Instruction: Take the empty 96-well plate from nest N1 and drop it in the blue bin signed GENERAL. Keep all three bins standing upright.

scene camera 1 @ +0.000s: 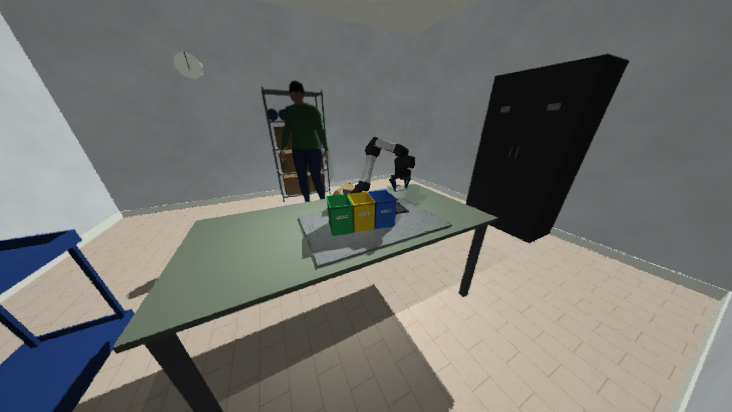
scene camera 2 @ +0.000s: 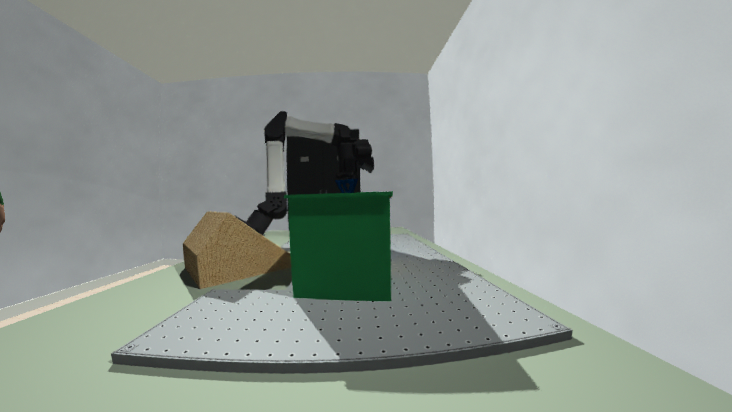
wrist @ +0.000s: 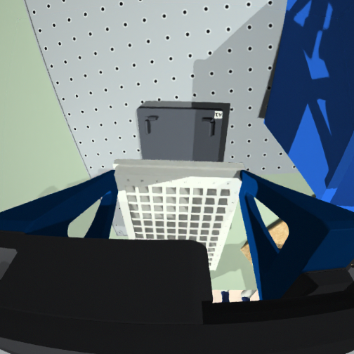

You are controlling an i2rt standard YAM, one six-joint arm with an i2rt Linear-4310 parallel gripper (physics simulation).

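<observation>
My gripper (scene camera 1: 400, 183) (scene camera 2: 346, 186) (wrist: 177, 177) is shut on the white 96-well plate (wrist: 177, 202), its blue fingers on the plate's two sides. The plate is raised above the dark nest (scene camera 1: 402, 208) (wrist: 175, 134), apart from it. The nest, with an A1 label, shows bare where the plate does not cover it. The blue bin (scene camera 1: 385, 213) (wrist: 297, 107) stands beside the nest. The yellow bin (scene camera 1: 364, 221) stands between it and the green bin (scene camera 1: 342, 224) (scene camera 2: 340, 250). All three are upright. In scene camera 2 the green bin hides the other two and the plate.
The bins and nest stand on a grey perforated board (scene camera 1: 420, 221) (scene camera 2: 256, 327) (wrist: 100, 60) on the green table (scene camera 1: 230, 255). A wooden block (scene camera 2: 225, 250) lies near the arm's base, behind the bins. A person (scene camera 1: 305, 127) stands behind the table near a shelf rack (scene camera 1: 263, 92).
</observation>
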